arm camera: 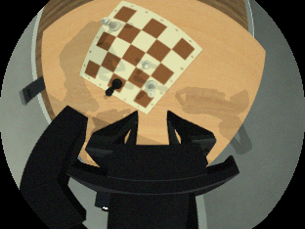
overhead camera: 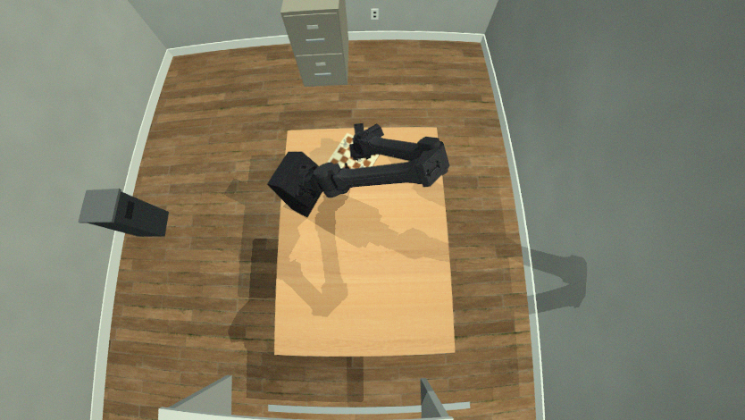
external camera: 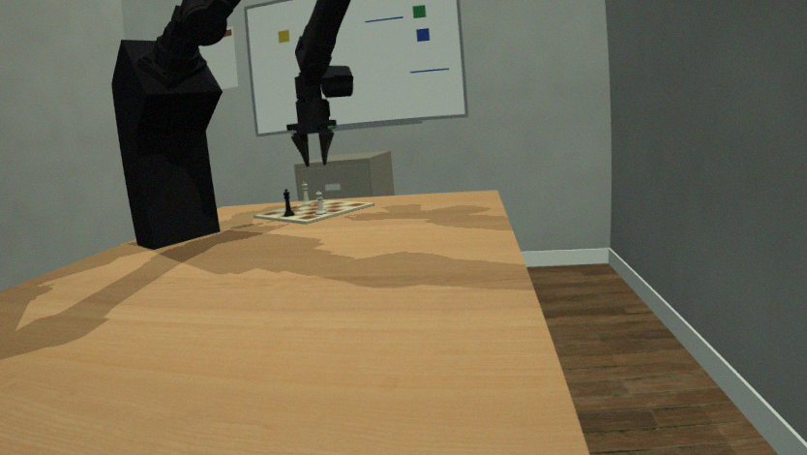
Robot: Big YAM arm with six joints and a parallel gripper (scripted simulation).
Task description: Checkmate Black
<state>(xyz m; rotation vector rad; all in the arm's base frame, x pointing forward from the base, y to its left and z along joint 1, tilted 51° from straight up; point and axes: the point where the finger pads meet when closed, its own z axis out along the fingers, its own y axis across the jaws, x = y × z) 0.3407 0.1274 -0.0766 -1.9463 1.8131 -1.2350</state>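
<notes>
Now: hand 5 cm to the right of the short white piece and 11 cm above it. The rest, counted from my hand: black king (8 cm behind, 2 cm to the left, 9 cm below); then tall white piece (6 cm behind, 16 cm to the left, 9 cm below); then chessboard (3 cm behind, 8 cm to the left, 12 cm below).
</notes>
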